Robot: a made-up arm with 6 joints.
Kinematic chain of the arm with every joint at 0, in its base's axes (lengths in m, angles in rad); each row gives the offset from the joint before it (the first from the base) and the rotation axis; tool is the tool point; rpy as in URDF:
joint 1: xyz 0 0 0.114 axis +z
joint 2: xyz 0 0 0 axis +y
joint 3: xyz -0.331 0 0.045 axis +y
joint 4: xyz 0.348 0 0.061 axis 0.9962 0 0.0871
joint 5: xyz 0 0 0 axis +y
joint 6: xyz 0.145 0 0.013 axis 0.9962 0 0.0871
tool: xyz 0 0 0 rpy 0 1.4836 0
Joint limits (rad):
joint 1: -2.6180..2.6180
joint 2: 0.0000..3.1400
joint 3: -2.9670..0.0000
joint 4: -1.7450..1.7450
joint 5: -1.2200..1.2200
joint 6: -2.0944..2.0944
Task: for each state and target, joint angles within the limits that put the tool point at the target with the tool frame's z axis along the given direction. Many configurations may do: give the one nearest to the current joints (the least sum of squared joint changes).
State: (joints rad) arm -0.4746 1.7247 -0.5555 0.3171 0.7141 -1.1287
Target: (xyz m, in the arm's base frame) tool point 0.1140 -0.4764 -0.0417 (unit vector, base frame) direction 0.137 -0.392 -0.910
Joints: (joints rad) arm -1.3499 2.1307 -1.0426 0.3212 0.1519 -1.1287
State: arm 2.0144 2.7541 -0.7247 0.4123 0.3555 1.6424
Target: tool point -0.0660 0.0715 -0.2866 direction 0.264 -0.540 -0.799
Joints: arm 2.1797 2.8983 -0.7174 0.6740 0.1485 1.6424
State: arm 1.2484 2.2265 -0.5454 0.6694 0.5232 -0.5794
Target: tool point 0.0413 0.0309 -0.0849 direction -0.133 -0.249 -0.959
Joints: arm 0.8389 1.9941 -0.0019 0.8812 -0.0876 -0.5794
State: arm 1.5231 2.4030 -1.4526 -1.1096 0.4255 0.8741
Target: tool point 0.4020 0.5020 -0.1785 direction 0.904 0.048 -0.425
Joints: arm 1.0705 2.8979 -1.8694 -1.7435 0.8975 0.8741
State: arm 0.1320 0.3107 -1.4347 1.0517 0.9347 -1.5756
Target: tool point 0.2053 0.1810 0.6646 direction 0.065 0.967 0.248
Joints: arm 0.2034 1.1459 -1.5546 1.6721 1.2179 -1.5756
